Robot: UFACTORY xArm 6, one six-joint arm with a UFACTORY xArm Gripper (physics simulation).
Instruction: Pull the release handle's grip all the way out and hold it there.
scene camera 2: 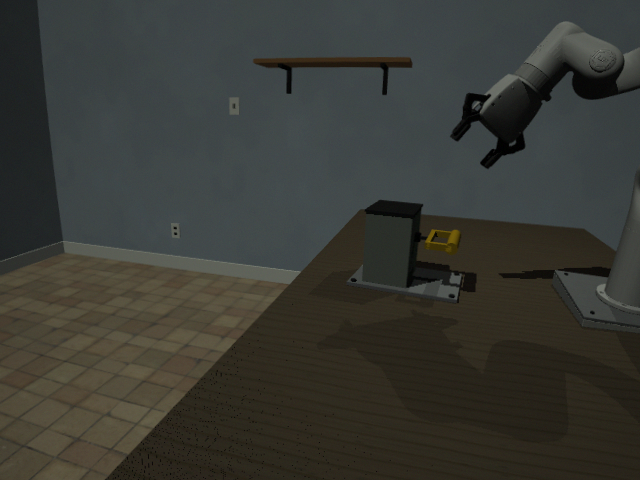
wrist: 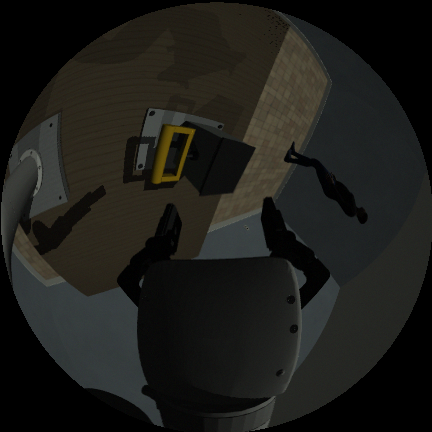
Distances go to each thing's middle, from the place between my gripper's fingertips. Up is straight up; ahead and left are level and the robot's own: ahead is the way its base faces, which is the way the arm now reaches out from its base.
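Labels:
There is the base plate (scene camera 2: 426, 283), and measured from my hand it sits 30 cm below, 10 cm ahead and 3 cm to the right.

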